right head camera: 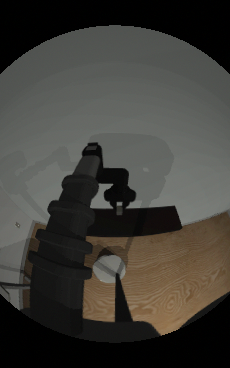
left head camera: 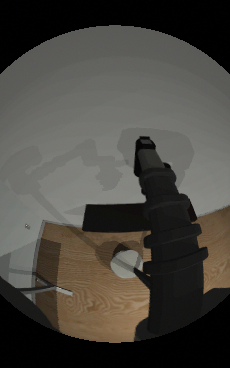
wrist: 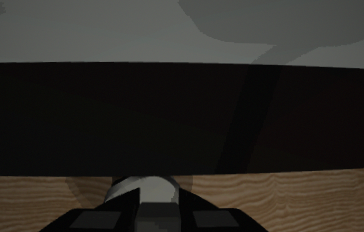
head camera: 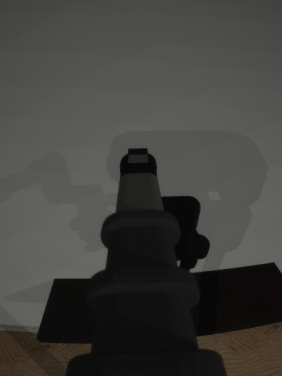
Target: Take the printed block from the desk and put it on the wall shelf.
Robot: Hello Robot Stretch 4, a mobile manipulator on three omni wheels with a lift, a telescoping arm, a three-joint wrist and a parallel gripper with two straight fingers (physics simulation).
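The printed block (right head camera: 119, 210) (wrist: 158, 218) is a small grey piece between the two dark fingers. My gripper (right head camera: 119, 205) (wrist: 159, 204) is shut on it. The arm partly hides the gripper in the head view, and its fingertips cannot be made out there. The wall shelf (head camera: 65, 305) (left head camera: 115, 218) (right head camera: 162, 220) (wrist: 125, 120) is a long, dark board against the grey wall. In the right head view the block overlaps the shelf's far edge. In the wrist view the shelf spans the picture beyond the fingertips. The height between block and shelf cannot be told.
The telescoping arm (head camera: 142, 310) (left head camera: 175, 270) (right head camera: 60, 280) covers part of the shelf. A pale round disc (left head camera: 126, 263) (right head camera: 109, 269) (wrist: 159, 186) shows low down over the wood-grained floor (left head camera: 95, 300) (right head camera: 165, 280). Thin metal bars (left head camera: 52, 287) stand at the left. Robot shadows fall on the wall.
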